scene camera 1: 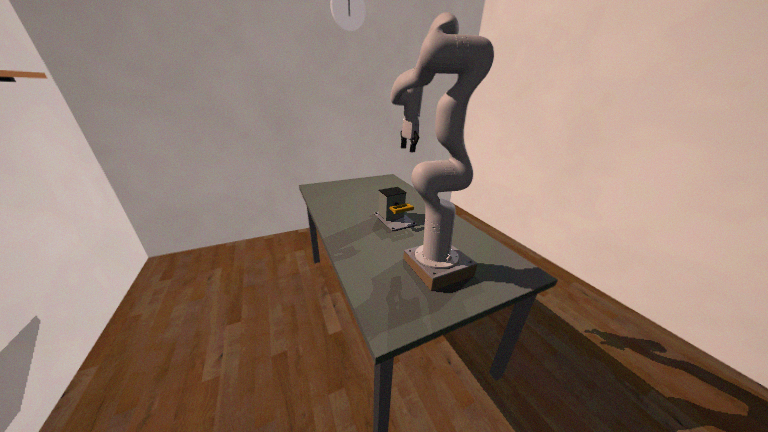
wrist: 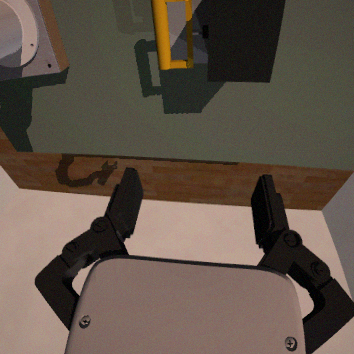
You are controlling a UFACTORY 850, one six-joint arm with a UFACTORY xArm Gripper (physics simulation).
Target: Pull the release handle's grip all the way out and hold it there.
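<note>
The release handle is a yellow grip (scene camera 1: 401, 207) (wrist: 160, 35) on the side of a dark box (scene camera 1: 392, 204) (wrist: 245, 40) that faces the arm's base. The box stands on a light base plate (scene camera 1: 397, 226) on the table. In the wrist view the grip is a rectangular frame at the top, partly cut off by the edge, with a short gap to the box. My gripper (scene camera 1: 408, 148) (wrist: 196, 182) is open with nothing between its fingers. It hangs high above the table, well above the box and apart from the grip.
The green-grey table (scene camera 1: 355, 274) (wrist: 100, 125) carries the box and the arm's square base block (scene camera 1: 454, 277) (wrist: 58, 40), which lies on the grip's side of the box. Shadows of the handle and arm fall on the table. A wall stands beyond the table's far edge.
</note>
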